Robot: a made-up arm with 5 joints.
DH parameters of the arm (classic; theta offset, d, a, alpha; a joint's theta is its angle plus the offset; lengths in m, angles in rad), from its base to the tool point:
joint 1: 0 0.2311 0 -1.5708
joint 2: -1.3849 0 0.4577 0
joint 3: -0.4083 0 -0.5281 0
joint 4: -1.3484 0 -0.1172 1.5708
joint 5: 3.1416 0.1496 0 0
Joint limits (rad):
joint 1: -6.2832..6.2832
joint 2: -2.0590..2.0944
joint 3: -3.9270..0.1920
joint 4: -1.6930..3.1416
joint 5: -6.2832..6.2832
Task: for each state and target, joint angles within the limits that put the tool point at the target. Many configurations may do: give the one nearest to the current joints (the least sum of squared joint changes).
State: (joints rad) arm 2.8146 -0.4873 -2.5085 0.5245 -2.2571
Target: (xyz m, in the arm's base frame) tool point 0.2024 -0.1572 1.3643
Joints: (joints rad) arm 2.4812 -0.5953 -2.4585 0.5602 -2.2571
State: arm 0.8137 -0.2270 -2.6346 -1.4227 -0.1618
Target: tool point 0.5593 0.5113 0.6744
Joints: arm 0.7406 0.5767 -1.8141 -1.6930 -0.1618
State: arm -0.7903 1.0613 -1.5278 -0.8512 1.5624
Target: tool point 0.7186 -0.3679 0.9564
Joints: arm -0.4732 0.4541 -2.1328 -0.6162 1.5624
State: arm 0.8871 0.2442 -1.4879 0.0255 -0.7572
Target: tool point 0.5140 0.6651 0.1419
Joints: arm 0.9129 0.4918 -1.0766 0.1162 -0.7572
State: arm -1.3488 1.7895 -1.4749 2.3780 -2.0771
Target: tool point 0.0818 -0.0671 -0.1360
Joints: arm -0.6870 1.5408 -0.8149 2.5776 -2.0771
